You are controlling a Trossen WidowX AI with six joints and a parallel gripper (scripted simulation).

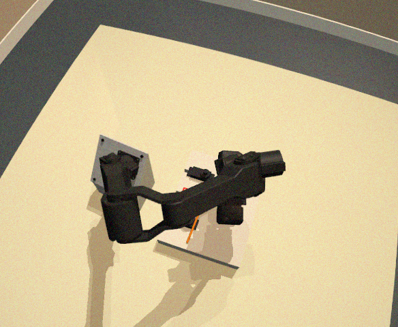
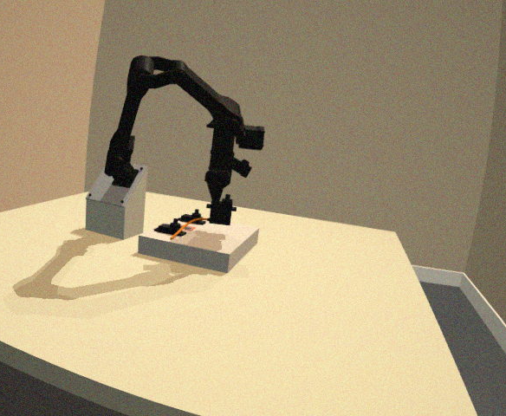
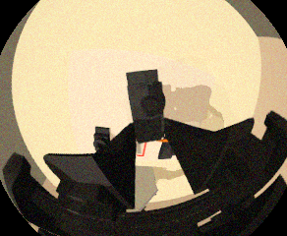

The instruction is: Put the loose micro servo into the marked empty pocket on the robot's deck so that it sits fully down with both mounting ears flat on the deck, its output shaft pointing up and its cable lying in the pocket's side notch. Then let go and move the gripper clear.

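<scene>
My gripper tip is 10 mm short of the white deck block and 100 mm above it.
</scene>
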